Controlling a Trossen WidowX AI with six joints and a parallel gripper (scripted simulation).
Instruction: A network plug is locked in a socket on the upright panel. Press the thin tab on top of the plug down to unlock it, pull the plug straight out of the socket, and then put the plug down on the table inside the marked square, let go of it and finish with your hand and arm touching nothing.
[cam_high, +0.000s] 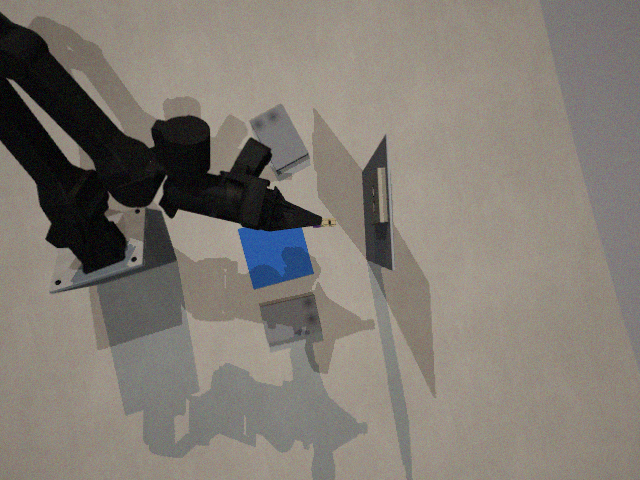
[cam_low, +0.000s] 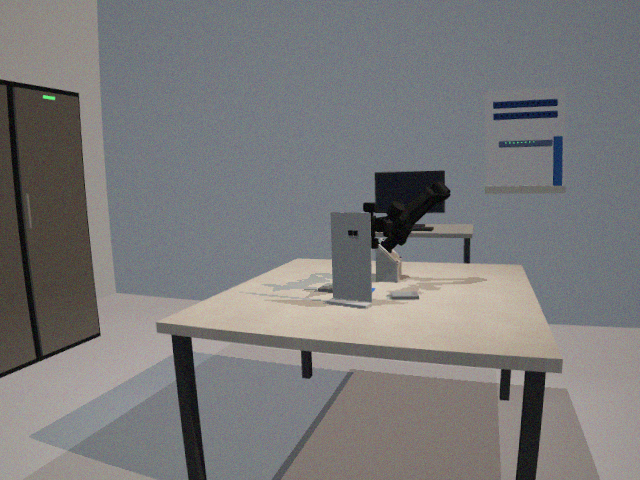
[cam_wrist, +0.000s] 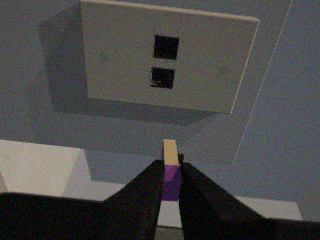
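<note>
The blue marked square is 280 mm below my gripper tip, 100 mm behind it and 10 mm to the right of it. The rest, counted from my gripper tip: upright panel 120 mm below, 100 mm ahead, 10 mm to the right.
</note>
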